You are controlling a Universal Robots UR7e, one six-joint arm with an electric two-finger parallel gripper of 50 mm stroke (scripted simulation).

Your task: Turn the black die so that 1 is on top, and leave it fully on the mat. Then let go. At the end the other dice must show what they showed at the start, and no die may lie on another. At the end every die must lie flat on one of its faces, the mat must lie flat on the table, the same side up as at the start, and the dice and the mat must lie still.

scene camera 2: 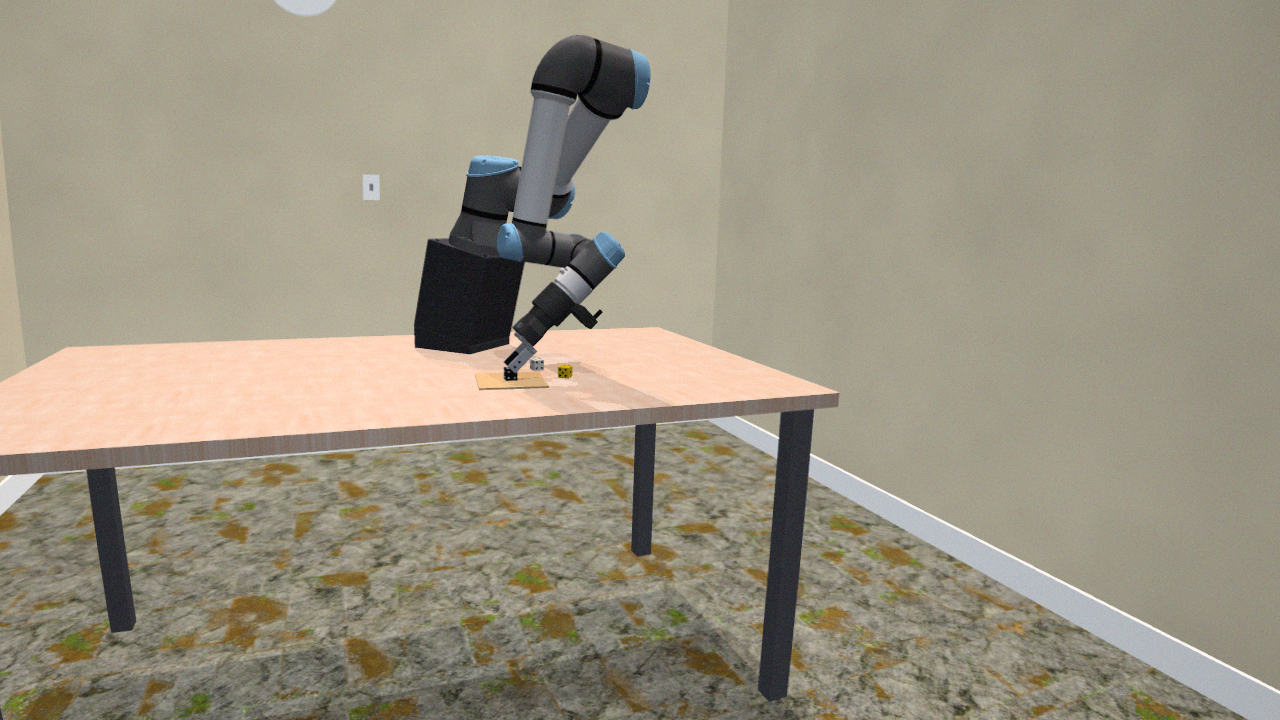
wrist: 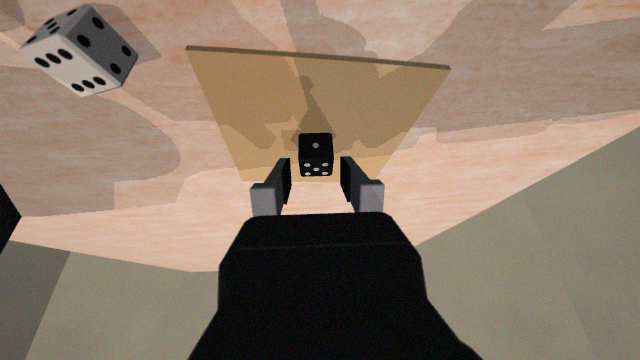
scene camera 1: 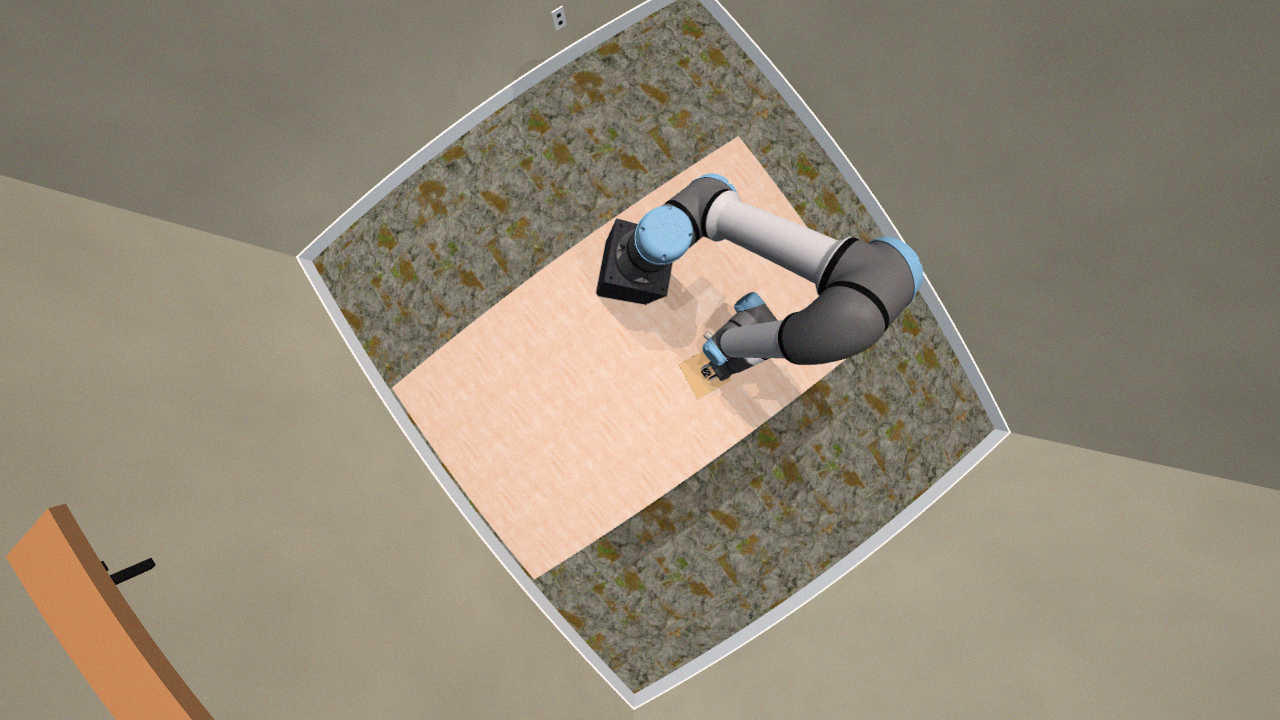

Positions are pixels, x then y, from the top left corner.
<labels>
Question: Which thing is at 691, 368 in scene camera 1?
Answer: A tan mat.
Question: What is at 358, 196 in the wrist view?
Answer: My gripper.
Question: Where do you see a tan mat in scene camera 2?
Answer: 526, 380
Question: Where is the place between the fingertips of my gripper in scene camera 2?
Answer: At 509, 367
</labels>
